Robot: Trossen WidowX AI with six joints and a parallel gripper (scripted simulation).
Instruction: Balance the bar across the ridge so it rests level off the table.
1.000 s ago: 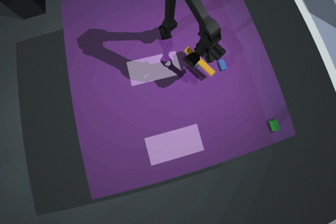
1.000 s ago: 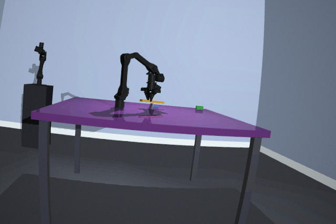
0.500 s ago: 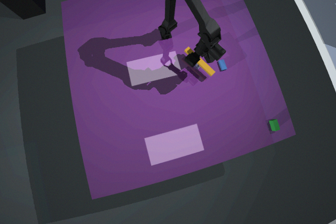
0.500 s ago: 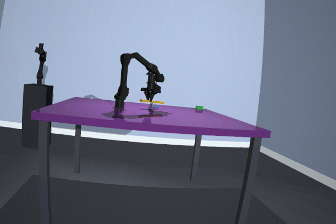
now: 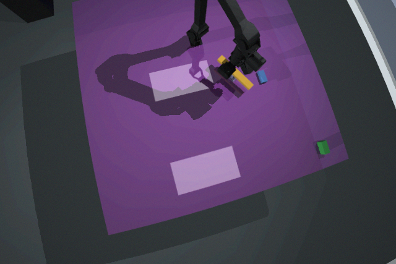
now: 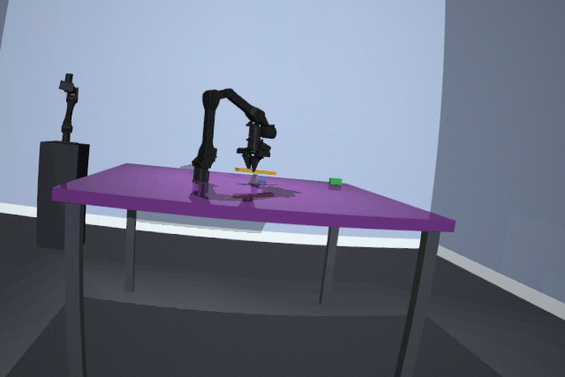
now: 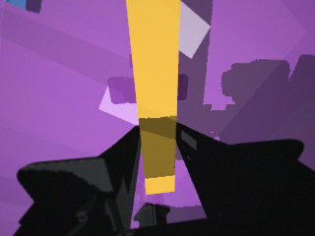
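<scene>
My gripper tip is 20 mm short of the grey ridge, 10 mm to the right of it and 10 mm above it. Round my gripper tip: green block 510 mm ahead, 380 mm to the left, 40 mm below; yellow bar 20 mm ahead, 10 mm to the left; blue block 170 mm to the left, 60 mm ahead, 50 mm below.
</scene>
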